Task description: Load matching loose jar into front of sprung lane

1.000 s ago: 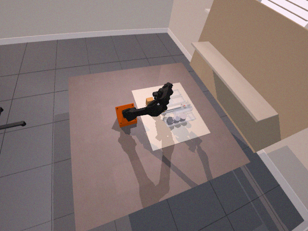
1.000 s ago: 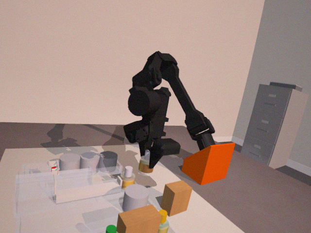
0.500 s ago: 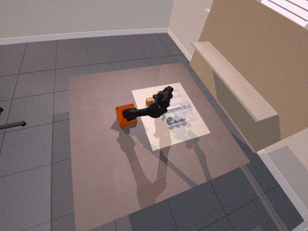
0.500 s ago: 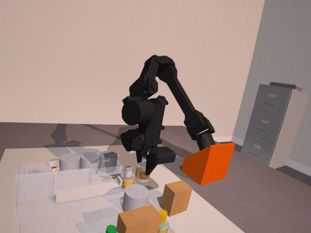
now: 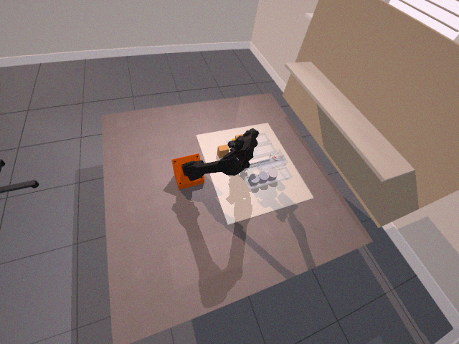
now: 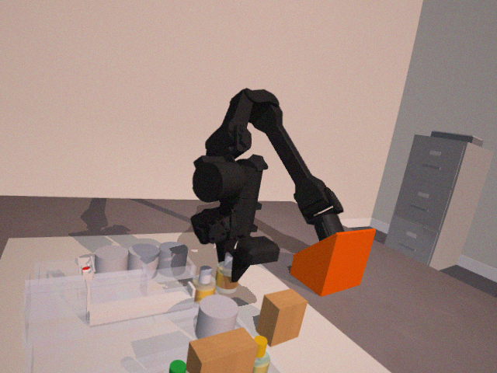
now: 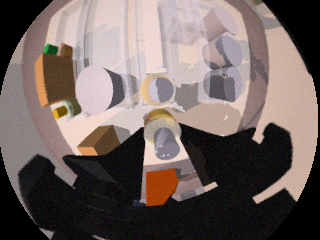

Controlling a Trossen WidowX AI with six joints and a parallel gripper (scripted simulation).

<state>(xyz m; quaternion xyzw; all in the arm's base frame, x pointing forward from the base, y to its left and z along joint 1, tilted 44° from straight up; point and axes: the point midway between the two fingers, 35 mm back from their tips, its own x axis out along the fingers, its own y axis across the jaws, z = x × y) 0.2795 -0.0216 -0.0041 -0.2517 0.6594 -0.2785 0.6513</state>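
Right now the brown box is 12 cm to the left of my gripper tip, 4 cm behind it and 2 cm below it. Round my gripper tip: clear sprung lane 20 cm ahead, 3 cm to the right, 3 cm below.
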